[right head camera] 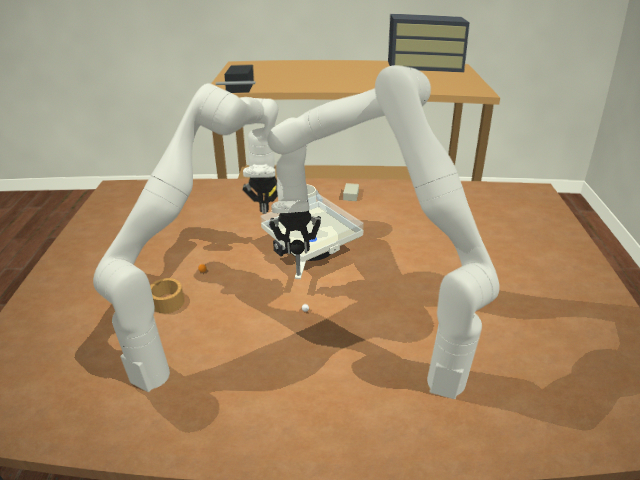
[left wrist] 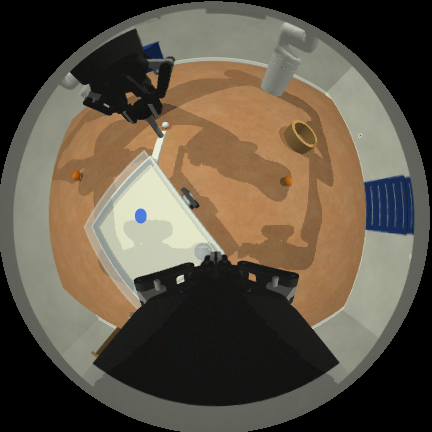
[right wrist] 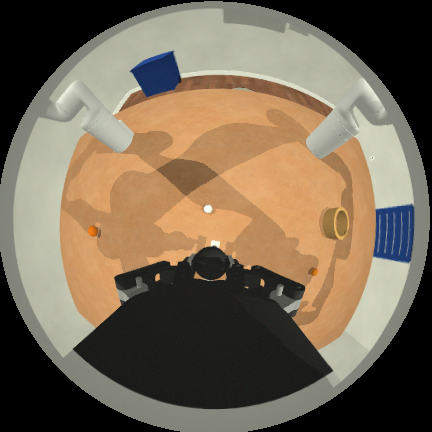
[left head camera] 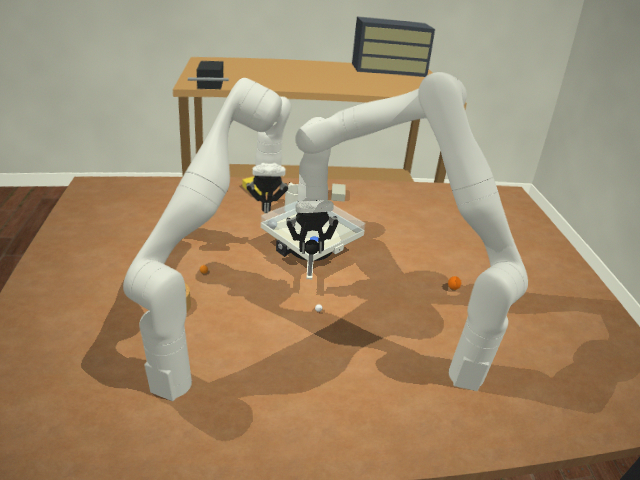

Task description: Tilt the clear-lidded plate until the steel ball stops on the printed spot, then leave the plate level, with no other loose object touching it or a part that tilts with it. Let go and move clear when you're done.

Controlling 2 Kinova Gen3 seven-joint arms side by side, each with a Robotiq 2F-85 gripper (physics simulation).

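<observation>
The clear-lidded plate (left head camera: 345, 239) (right head camera: 345, 238) (left wrist: 167, 200) stands mid-table; its exact tilt is hard to judge. The steel ball (left head camera: 271, 223) (left wrist: 203, 251) lies in its left corner in the left head view, away from the blue printed spot (left head camera: 314, 239) (right head camera: 313, 239) (left wrist: 140, 216). My right gripper (left head camera: 311, 248) (right head camera: 297, 248) (right wrist: 210, 261) is shut on the black ball knob (left head camera: 311, 245) (right head camera: 296, 246) (right wrist: 211, 261) above the plate's front arm (left wrist: 158, 146). My left gripper (left head camera: 266, 207) (right head camera: 264, 208) (left wrist: 215, 257) is shut and empty, above the plate's left corner; contact is not visible.
A white ball (left head camera: 318, 308) (right head camera: 305, 308) (right wrist: 208, 209) lies in front of the plate. Orange balls (left head camera: 203, 269) (left head camera: 454, 283) lie on either side. A wooden ring (right head camera: 167, 296) (right wrist: 336, 223) stands left in the right head view. Behind are a grey block (left head camera: 338, 192) and a yellow object (left head camera: 248, 184).
</observation>
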